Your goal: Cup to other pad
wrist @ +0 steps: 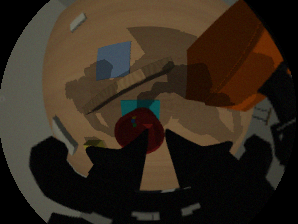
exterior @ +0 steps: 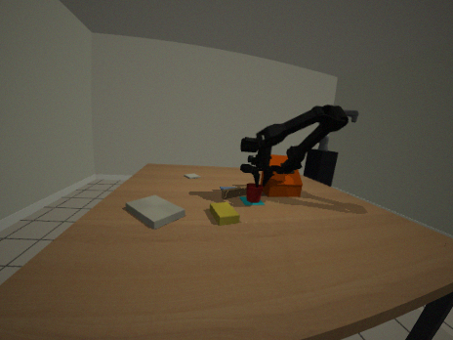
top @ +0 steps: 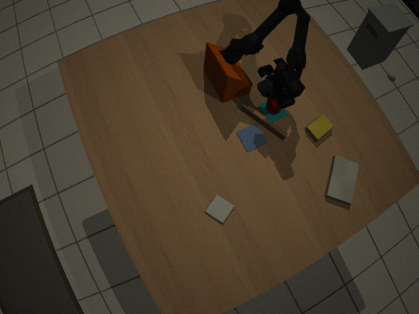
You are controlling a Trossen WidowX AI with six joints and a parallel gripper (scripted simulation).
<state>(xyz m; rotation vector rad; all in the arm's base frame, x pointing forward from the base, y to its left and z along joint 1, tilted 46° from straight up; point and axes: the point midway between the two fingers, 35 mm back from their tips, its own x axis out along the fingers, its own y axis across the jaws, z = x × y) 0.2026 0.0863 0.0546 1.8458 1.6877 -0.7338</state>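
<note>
My gripper tip is 30 mm short of the red cup and 20 mm above it. From my gripper tip the other things lie so: blue pad (100 mm ahead, 150 mm to the right, 70 mm below); low brown bar (60 mm ahead, 70 mm to the right, 50 mm below); cyan pad (30 mm ahead, 70 mm below).
</note>
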